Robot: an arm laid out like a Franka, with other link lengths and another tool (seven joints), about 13 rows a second.
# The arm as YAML. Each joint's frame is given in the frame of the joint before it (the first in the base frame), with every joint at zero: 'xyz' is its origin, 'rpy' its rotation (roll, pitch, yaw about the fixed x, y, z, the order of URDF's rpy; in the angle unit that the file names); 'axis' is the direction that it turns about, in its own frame. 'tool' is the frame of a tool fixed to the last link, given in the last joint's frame.
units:
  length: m
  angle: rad
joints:
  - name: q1
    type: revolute
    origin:
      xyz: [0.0, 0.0, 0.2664]
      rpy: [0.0, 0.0, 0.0]
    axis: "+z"
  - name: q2
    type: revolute
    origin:
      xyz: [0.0, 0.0, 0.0]
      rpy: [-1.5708, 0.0, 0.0]
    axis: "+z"
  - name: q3
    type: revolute
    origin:
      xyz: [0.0, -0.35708, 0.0]
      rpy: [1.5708, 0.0, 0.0]
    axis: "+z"
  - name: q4
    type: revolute
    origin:
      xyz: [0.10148, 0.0, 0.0]
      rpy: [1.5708, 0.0, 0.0]
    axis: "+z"
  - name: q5
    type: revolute
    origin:
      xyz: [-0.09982, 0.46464, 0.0]
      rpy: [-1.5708, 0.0, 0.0]
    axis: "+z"
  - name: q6
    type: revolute
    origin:
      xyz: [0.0, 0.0, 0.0]
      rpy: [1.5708, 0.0, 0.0]
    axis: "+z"
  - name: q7
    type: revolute
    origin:
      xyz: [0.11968, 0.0, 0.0]
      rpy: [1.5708, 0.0, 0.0]
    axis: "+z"
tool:
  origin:
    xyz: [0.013, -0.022, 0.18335]
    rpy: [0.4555, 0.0, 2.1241]
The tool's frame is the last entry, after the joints.
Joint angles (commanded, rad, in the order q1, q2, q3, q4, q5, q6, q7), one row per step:
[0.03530, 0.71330, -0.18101, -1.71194, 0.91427, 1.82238, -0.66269]
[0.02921, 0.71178, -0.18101, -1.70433, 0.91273, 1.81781, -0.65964]
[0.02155, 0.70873, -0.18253, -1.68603, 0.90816, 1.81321, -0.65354]
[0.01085, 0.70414, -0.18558, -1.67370, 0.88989, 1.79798, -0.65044]
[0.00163, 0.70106, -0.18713, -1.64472, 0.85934, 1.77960, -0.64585]
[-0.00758, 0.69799, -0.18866, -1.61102, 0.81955, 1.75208, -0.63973]
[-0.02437, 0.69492, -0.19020, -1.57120, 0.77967, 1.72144, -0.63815]
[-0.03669, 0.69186, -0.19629, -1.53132, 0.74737, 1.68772, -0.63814]
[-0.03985, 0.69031, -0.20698, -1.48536, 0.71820, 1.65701, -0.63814]
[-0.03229, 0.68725, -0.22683, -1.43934, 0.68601, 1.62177, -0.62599]
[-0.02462, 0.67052, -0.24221, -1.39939, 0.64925, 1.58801, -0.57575]
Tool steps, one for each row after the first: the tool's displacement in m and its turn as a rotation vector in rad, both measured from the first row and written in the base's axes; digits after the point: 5 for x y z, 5 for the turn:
[0.00313, -0.00399, 0.00442, 0.00063, -0.00384, -0.00402]
[0.01106, -0.01053, 0.01445, -0.00352, -0.01709, -0.00928]
[0.01338, -0.02002, 0.02228, -0.00998, -0.01931, -0.00271]
[0.02033, -0.02802, 0.03547, -0.02506, -0.03085, 0.01722]
[0.02626, -0.03590, 0.05023, -0.04348, -0.03769, 0.04640]
[0.03313, -0.04988, 0.06798, -0.06259, -0.05021, 0.07194]
[0.03922, -0.06306, 0.08659, -0.07919, -0.06181, 0.09487]
[0.04726, -0.07271, 0.10734, -0.10134, -0.07904, 0.11981]
[0.05378, -0.08016, 0.12924, -0.13375, -0.08406, 0.14259]
[0.05968, -0.08537, 0.15855, -0.17836, -0.07137, 0.13934]

